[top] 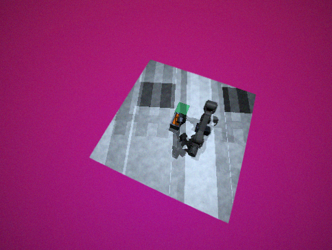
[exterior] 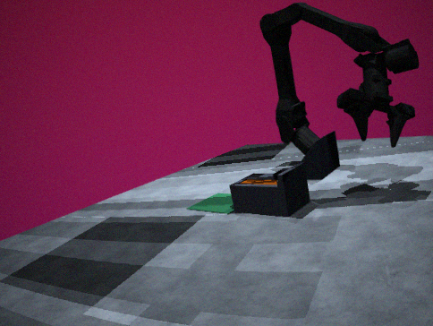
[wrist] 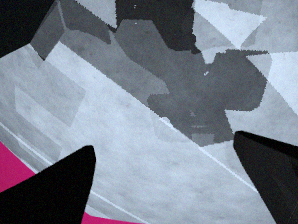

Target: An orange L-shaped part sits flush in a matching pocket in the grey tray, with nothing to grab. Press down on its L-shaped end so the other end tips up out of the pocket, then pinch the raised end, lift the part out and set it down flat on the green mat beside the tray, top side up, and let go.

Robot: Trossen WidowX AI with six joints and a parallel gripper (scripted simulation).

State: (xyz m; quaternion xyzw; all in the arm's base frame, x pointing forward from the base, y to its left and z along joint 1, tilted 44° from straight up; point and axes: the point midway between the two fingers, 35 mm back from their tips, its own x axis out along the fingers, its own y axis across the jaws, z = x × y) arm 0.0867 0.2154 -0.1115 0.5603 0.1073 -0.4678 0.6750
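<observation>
The orange L-shaped part lies 210 mm to the right of my gripper tip, 130 mm ahead of it and 60 mm below it. Round my gripper tip: green mat 380 mm to the right, 140 mm ahead, 120 mm below.
</observation>
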